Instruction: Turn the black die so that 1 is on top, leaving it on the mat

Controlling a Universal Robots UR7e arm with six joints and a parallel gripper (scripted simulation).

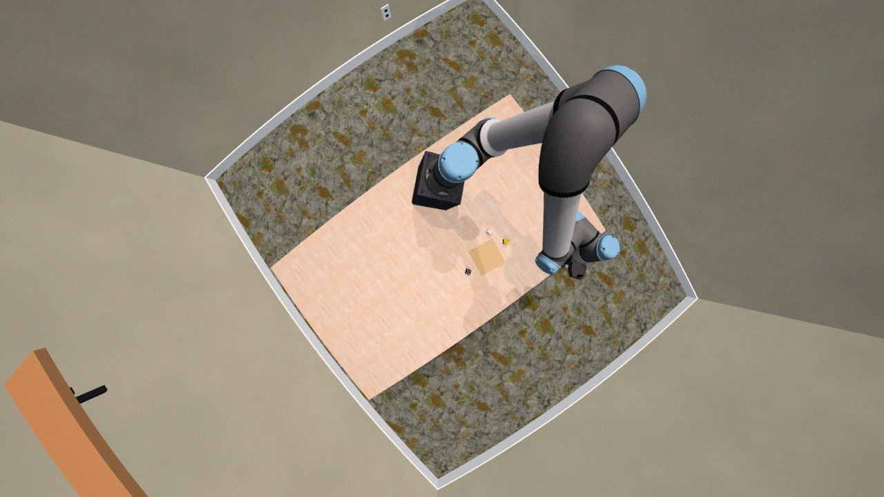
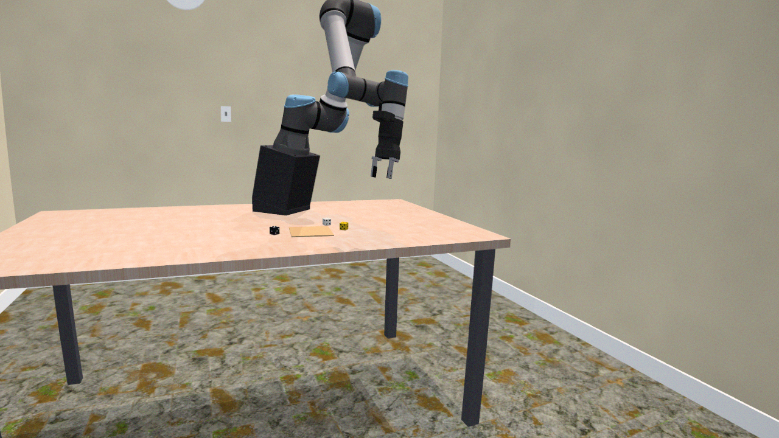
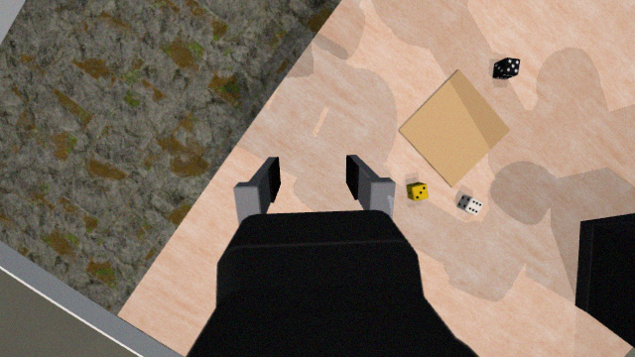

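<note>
The black die is 18 cm behind my hand, 30 cm to the right of it and 21 cm below it. Also, from my hand: tan mat: 17 cm behind, 18 cm to the right, 22 cm below; then white die: 27 cm behind, 9 cm to the right, 21 cm below; then yellow die: 18 cm behind, 6 cm to the right, 21 cm below.
</note>
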